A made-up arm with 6 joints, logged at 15 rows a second.
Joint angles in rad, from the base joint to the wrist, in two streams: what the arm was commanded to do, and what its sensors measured. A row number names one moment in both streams.
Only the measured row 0 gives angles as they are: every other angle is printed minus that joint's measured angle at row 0.
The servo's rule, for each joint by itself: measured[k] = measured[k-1] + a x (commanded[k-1-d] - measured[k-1]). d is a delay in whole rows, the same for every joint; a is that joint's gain. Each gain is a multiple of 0.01, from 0.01 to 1. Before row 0 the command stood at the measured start. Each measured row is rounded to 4 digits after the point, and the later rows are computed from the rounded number. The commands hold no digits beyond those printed.
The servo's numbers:
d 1
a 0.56 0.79 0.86 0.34 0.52 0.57
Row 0, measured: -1.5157, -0.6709, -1.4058, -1.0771, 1.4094, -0.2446
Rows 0 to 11, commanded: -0.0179, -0.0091, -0.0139, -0.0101, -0.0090, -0.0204; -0.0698, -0.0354, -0.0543, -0.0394, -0.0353, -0.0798; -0.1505, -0.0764, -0.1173, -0.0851, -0.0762, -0.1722; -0.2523, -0.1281, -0.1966, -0.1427, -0.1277, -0.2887; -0.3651, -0.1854, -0.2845, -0.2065, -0.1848, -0.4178; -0.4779, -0.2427, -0.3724, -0.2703, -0.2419, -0.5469; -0.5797, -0.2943, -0.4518, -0.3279, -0.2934, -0.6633; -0.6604, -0.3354, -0.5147, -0.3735, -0.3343, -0.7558; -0.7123, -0.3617, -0.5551, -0.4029, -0.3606, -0.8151; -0.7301, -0.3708, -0.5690, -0.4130, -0.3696, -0.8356; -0.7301, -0.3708, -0.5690, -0.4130, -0.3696, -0.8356; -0.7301, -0.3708, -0.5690, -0.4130, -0.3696, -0.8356
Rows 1 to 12, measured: 0.0000, 0.0000, 0.0000, 0.0000, 0.0000, 0.0000; -0.0100, -0.0072, -0.0120, -0.0034, -0.0047, -0.0116; -0.0435, -0.0295, -0.0484, -0.0156, -0.0206, -0.0505; -0.1034, -0.0666, -0.1077, -0.0392, -0.0495, -0.1199; -0.1868, -0.1152, -0.1842, -0.0744, -0.0902, -0.2161; -0.2866, -0.1707, -0.2705, -0.1193, -0.1394, -0.3311; -0.3937, -0.2276, -0.3581, -0.1706, -0.1927, -0.4541; -0.4979, -0.2803, -0.4387, -0.2241, -0.2451, -0.5733; -0.5889, -0.3238, -0.5041, -0.2749, -0.2915, -0.6773; -0.6580, -0.3537, -0.5480, -0.3184, -0.3274, -0.7558; -0.6984, -0.3672, -0.5661, -0.3506, -0.3493, -0.8013; -0.7162, -0.3700, -0.5686, -0.3718, -0.3599, -0.8209
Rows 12 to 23, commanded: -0.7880, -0.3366, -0.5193, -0.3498, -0.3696, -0.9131; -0.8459, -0.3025, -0.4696, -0.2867, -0.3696, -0.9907; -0.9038, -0.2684, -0.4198, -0.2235, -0.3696, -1.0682; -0.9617, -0.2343, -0.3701, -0.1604, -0.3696, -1.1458; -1.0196, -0.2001, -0.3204, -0.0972, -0.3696, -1.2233; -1.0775, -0.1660, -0.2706, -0.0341, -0.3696, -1.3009; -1.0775, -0.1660, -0.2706, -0.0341, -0.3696, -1.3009; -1.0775, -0.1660, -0.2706, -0.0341, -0.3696, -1.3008; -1.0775, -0.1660, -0.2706, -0.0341, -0.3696, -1.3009; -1.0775, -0.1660, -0.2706, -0.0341, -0.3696, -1.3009; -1.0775, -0.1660, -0.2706, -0.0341, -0.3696, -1.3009; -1.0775, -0.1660, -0.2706, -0.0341, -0.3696, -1.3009
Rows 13 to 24, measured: -0.7240, -0.3706, -0.5689, -0.3858, -0.3649, -0.8293; -0.7598, -0.3437, -0.5262, -0.3736, -0.3673, -0.8771; -0.8080, -0.3112, -0.4775, -0.3441, -0.3685, -0.9419; -0.8616, -0.2774, -0.4279, -0.3031, -0.3691, -1.0139; -0.9177, -0.2434, -0.3782, -0.2546, -0.3694, -1.0891; -0.9748, -0.2092, -0.3285, -0.2011, -0.3695, -1.1656; -1.0323, -0.1751, -0.2787, -0.1443, -0.3696, -1.2427; -1.0576, -0.1679, -0.2717, -0.1068, -0.3696, -1.2759; -1.0687, -0.1664, -0.2708, -0.0821, -0.3696, -1.2901; -1.0736, -0.1661, -0.2706, -0.0658, -0.3696, -1.2963; -1.0758, -0.1660, -0.2706, -0.0550, -0.3696, -1.2989; -1.0768, -0.1660, -0.2706, -0.0479, -0.3696, -1.3000
